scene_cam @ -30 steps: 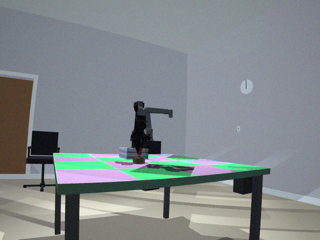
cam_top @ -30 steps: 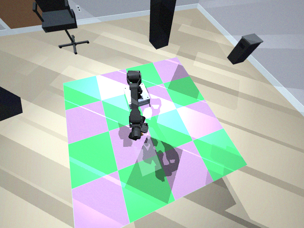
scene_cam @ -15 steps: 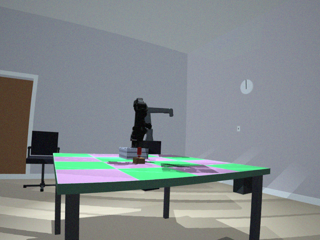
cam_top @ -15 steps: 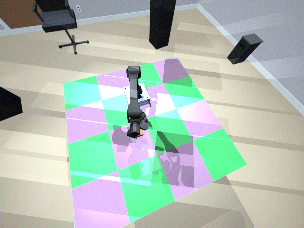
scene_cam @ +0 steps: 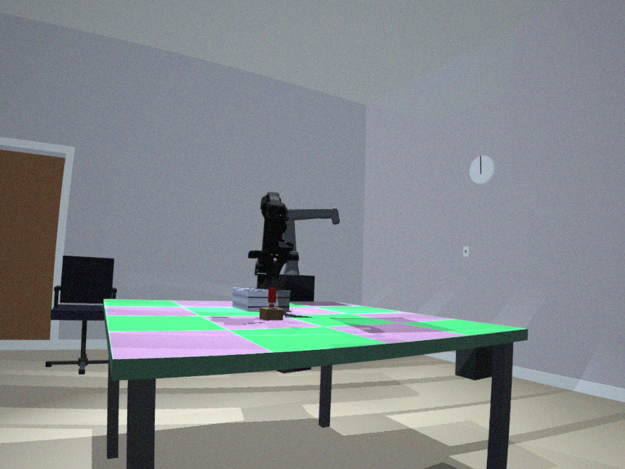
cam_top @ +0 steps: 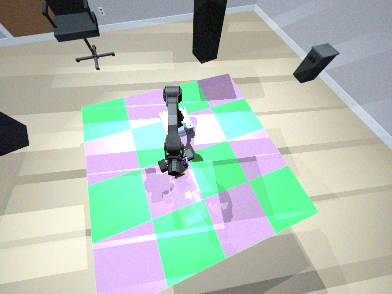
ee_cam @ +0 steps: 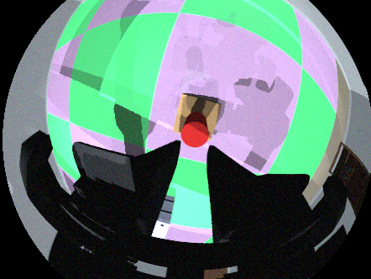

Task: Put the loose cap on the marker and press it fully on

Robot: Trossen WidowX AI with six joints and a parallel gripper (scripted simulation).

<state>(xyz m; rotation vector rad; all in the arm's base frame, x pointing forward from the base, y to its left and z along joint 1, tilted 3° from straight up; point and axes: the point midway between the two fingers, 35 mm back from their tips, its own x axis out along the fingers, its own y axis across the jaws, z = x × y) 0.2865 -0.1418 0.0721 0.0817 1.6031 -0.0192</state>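
Right now my gripper tip is 60 mm above the red cap. From my gripper tip the other things lie so: tan holder block 130 mm below.
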